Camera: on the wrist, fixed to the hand. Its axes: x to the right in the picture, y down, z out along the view.
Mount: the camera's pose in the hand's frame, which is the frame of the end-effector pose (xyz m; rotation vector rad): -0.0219 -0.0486 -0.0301 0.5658 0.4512 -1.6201
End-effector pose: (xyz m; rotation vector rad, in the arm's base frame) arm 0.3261 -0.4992 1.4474 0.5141 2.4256 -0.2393
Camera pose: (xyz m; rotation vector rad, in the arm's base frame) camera 0.3048 -0.5411 1.4866 1.2844 -2.2611 1.4049
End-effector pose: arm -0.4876 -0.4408 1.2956 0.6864 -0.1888 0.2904
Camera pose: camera -0.4902 -0.4615 1.2380 1.0984 0.9116 -1.0986
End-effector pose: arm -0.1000 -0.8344 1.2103 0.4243 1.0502 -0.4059
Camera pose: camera -0.1567 -0.8574 1.2100 0.0488 1.5572 -2.1551
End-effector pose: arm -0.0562 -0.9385 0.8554 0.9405 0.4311 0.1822
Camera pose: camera -0.0906 -0.9518 0.8066 0.8250 1.5774 -1.2818
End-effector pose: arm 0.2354 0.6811 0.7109 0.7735 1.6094 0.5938
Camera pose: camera 0.1999 0.6341 0.6942 -0.4805 2.2208 -0.9431
